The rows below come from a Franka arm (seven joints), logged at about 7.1 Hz.
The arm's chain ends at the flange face. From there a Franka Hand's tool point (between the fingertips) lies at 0.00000 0.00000 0.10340 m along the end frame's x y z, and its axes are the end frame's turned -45 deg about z.
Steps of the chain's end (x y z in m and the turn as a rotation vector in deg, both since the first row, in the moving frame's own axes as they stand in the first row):
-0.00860, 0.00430, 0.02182, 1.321, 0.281, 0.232
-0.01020, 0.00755, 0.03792, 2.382, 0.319, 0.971
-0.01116, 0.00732, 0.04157, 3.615, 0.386, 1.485
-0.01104, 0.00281, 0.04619, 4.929, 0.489, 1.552
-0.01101, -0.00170, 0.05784, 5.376, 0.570, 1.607
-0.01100, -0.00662, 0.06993, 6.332, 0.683, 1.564
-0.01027, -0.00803, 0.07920, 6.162, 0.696, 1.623
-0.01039, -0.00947, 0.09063, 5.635, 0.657, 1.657
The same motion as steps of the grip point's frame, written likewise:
-0.00707, -0.00436, 0.02179, 0.735, 1.133, 0.232
-0.00908, -0.00448, 0.03783, 1.459, 1.910, 0.971
-0.00791, -0.00677, 0.04136, 2.283, 2.829, 1.485
-0.00281, -0.01138, 0.04580, 3.140, 3.831, 1.552
0.00108, -0.01500, 0.05738, 3.398, 4.204, 1.607
0.00593, -0.01953, 0.06929, 3.994, 4.960, 1.564
0.00725, -0.01978, 0.07860, 3.865, 4.849, 1.623
0.00746, -0.02027, 0.09012, 3.520, 4.449, 1.657

